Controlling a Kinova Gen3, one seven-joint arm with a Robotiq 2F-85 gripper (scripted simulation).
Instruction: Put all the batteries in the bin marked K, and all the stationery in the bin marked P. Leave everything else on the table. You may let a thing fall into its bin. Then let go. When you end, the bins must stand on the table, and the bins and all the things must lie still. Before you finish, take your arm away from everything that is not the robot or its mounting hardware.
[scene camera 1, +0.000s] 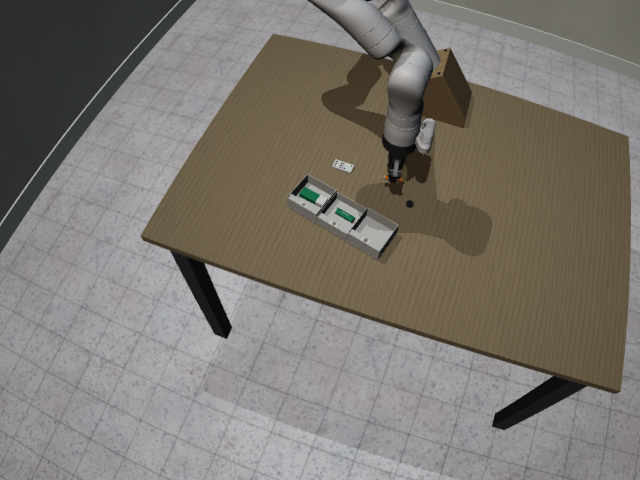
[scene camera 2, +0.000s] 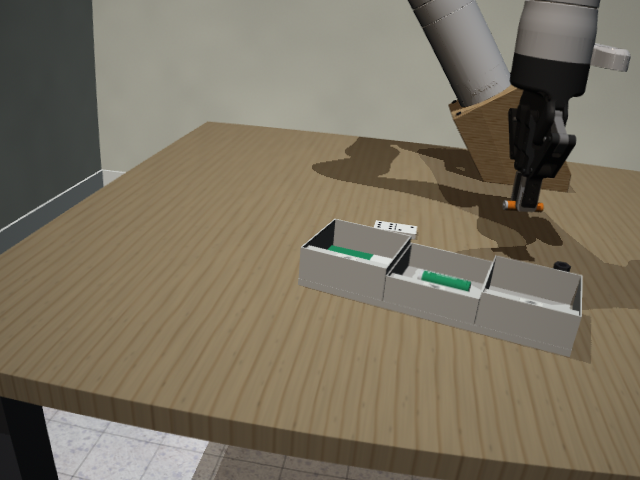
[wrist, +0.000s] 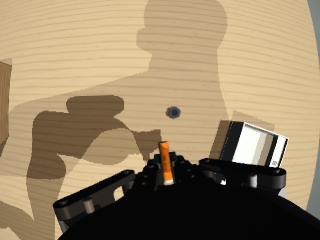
Labels:
A three joined grey bins shows in scene camera 1, in scene camera 2 (505, 313) and in the wrist view. One and the same spot on the three joined grey bins: (wrist: 257, 146) is (scene camera 1: 376, 242).

